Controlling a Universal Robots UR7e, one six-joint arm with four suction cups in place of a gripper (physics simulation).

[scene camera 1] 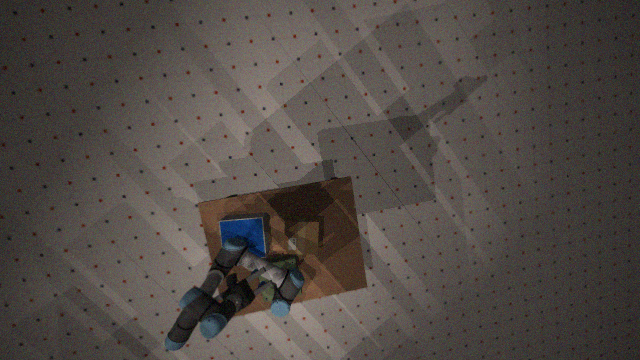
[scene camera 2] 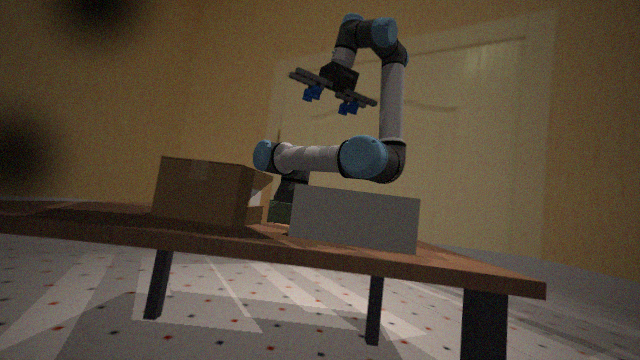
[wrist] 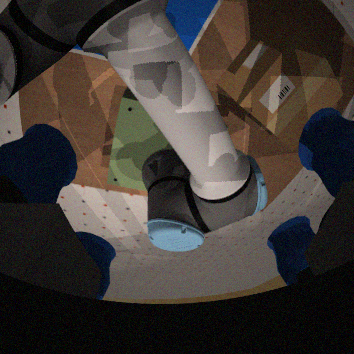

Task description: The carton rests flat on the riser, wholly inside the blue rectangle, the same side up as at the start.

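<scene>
The brown carton [scene camera 1: 306,237] [scene camera 2: 200,190] [wrist: 312,82] stands flat on the table beside the riser, apart from it. A pale barcode label shows on it in the wrist view. The grey box-shaped riser [scene camera 2: 355,218] bears the blue rectangle [scene camera 1: 243,230] [wrist: 192,20] on its top; the arm covers part of the rectangle in scene camera 1 and the wrist view. My gripper [scene camera 1: 239,294] [scene camera 2: 330,101] is open, its suction off, tilted and high above the table. Its blue cups [wrist: 40,162] touch nothing. The carton's far side is hidden in scene camera 2.
The wooden table [scene camera 1: 345,255] [scene camera 2: 480,272] carries the carton, the riser and the green base block [scene camera 1: 283,262] [scene camera 2: 280,212] [wrist: 135,140] under the arm. The folded arm [scene camera 1: 260,267] [scene camera 2: 310,159] [wrist: 175,115] reaches over the base block and a corner of the riser.
</scene>
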